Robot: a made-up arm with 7 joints.
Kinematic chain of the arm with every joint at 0, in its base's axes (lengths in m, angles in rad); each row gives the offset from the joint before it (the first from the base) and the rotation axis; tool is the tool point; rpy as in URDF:
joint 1: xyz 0 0 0.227 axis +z
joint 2: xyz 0 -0.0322 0.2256 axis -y
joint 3: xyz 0 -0.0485 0.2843 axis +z
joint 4: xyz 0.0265 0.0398 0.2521 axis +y
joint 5: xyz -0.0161 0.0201 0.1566 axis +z
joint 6: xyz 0 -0.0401 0.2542 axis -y
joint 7: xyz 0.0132 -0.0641 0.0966 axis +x
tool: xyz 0 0 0 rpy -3.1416 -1.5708 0
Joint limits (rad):
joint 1: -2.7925..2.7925
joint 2: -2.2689..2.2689
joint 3: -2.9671..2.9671
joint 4: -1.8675..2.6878
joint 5: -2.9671..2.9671
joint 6: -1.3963..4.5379
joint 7: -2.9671..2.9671
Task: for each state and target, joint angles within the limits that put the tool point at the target. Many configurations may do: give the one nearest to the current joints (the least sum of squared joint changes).
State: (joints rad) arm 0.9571 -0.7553 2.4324 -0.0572 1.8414 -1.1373 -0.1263
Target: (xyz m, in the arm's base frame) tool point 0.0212 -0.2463 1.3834
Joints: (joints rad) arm 1.0825 -0.0657 2.6171 0.2978 1.8286 -1.3963 -0.1263
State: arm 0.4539 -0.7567 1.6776 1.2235 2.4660 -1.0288 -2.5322
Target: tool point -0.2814 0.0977 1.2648
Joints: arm 0.6246 -0.2025 1.9293 1.1056 2.5001 -0.9926 -2.5322
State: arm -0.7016 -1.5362 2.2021 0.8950 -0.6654 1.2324 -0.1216
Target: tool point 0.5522 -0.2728 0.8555
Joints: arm -0.9310 -1.4707 2.2909 1.7813 -0.5882 1.2689 -0.1216
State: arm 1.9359 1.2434 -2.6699 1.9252 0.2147 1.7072 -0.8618
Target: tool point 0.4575 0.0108 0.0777
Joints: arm 2.4503 1.6101 -2.4431 2.1960 0.2381 1.6094 -0.8618
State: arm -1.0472 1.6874 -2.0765 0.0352 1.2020 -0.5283 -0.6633
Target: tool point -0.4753 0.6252 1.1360
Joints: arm -1.0891 0.9245 -2.0220 -0.2401 1.2843 -0.6048 -0.6633
